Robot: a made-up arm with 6 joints.
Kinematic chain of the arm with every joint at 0, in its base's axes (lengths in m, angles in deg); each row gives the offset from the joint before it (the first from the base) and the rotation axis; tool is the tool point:
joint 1: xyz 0 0 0.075 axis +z
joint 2: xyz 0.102 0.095 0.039 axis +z
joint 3: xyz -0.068 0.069 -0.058 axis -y
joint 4: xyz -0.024 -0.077 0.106 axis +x
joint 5: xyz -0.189 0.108 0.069 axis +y
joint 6: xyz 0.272 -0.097 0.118 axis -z
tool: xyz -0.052 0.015 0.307
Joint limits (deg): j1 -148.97..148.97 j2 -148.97..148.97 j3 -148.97..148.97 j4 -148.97..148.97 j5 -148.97..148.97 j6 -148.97..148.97
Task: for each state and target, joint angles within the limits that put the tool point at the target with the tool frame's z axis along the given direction. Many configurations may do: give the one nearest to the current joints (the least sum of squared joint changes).
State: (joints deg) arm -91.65 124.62 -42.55 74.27 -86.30 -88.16
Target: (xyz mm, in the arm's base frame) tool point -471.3 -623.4 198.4 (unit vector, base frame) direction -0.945 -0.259 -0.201
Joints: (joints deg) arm -82.03 111.00 2.99 56.83 -106.02 -80.07
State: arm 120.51 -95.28 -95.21 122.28 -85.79 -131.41
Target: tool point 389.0 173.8 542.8 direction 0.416 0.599 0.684
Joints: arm 92.53 -46.30 -134.64 105.64 -96.80 -133.63
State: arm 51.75 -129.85 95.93 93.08 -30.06 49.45
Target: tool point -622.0 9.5 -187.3 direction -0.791 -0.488 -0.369
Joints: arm 67.31 -107.86 119.99 64.07 -10.24 15.55
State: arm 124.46 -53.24 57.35 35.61 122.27 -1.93
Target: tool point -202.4 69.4 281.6 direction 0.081 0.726 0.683
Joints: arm 136.24 -38.96 36.60 54.05 77.70 2.43
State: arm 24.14 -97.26 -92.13 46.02 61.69 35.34
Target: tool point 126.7 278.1 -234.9 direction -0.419 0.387 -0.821
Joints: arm 16.35 -80.49 -126.71 72.66 77.40 84.04
